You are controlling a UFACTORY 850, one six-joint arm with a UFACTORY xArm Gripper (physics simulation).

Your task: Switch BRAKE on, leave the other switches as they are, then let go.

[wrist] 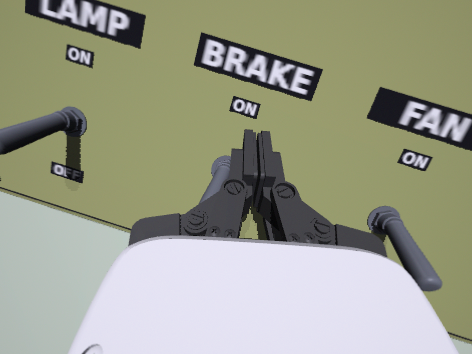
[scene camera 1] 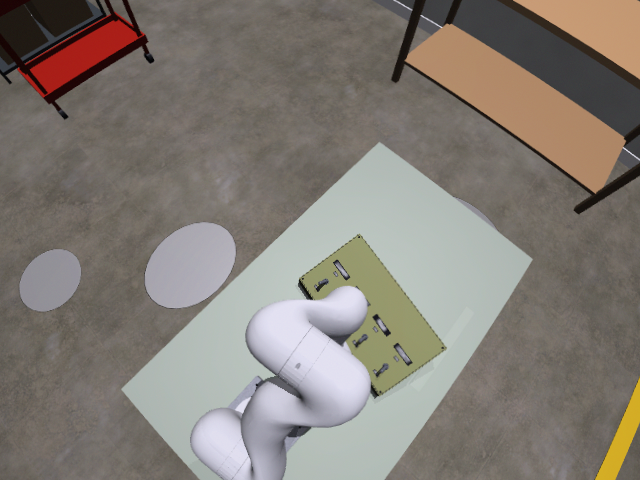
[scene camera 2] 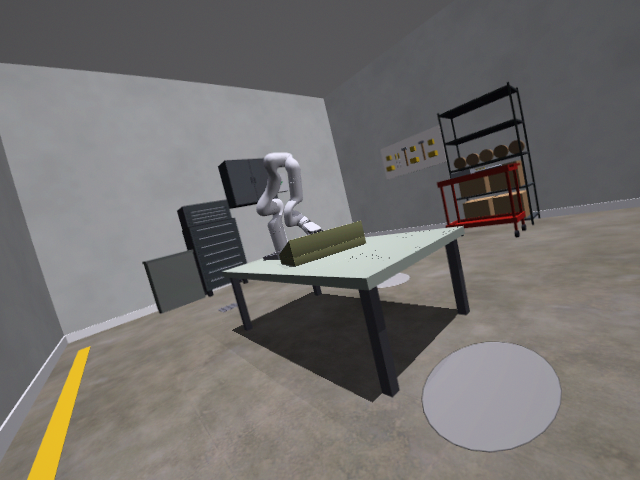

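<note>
There's a fan lever (wrist: 413,260) that I can see here, and I can see my gripper (wrist: 253,148) as well.
</note>
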